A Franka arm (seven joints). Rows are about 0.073 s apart.
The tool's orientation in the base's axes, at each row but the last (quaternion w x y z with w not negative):
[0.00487, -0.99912, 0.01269, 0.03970]
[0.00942, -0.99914, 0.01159, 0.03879]
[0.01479, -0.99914, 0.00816, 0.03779]
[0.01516, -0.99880, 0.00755, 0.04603]
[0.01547, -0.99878, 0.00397, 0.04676]
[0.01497, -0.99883, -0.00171, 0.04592]
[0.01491, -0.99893, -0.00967, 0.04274]
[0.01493, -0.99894, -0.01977, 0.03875]
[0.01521, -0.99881, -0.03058, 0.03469]
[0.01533, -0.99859, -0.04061, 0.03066]
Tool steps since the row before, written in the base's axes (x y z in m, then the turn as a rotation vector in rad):
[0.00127, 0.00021, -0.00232, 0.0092, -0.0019, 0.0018]
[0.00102, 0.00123, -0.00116, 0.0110, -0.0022, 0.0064]
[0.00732, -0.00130, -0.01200, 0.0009, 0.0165, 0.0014]
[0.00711, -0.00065, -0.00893, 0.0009, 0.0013, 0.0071]
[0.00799, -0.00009, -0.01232, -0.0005, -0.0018, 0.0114]
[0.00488, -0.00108, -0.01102, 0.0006, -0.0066, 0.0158]
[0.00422, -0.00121, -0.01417, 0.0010, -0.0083, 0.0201]
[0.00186, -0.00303, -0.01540, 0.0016, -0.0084, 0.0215]
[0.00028, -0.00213, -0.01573, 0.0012, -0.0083, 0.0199]
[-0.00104, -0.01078, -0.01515, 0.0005, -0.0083, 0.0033]
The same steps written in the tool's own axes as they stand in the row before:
[0.00144, -0.00022, 0.00221, 0.0091, 0.0016, -0.0025]
[0.00108, -0.00123, 0.00110, 0.0105, 0.0018, -0.0073]
[0.00823, 0.00152, 0.01137, 0.0005, -0.0165, -0.0010]
[0.00791, 0.00080, 0.00822, 0.0002, -0.0015, -0.0071]
[0.00911, 0.00039, 0.01151, -0.0016, 0.0015, -0.0114]
[0.00586, 0.00142, 0.01049, -0.0009, 0.0061, -0.0160]
[0.00538, 0.00172, 0.01372, -0.0009, 0.0077, -0.0203]
[0.00291, 0.00358, 0.01512, -0.0004, 0.0078, -0.0218]
[0.00122, 0.00265, 0.01560, -0.0007, 0.0077, -0.0202]
[-0.00101, 0.01116, 0.01488, -0.0004, 0.0082, -0.0036]

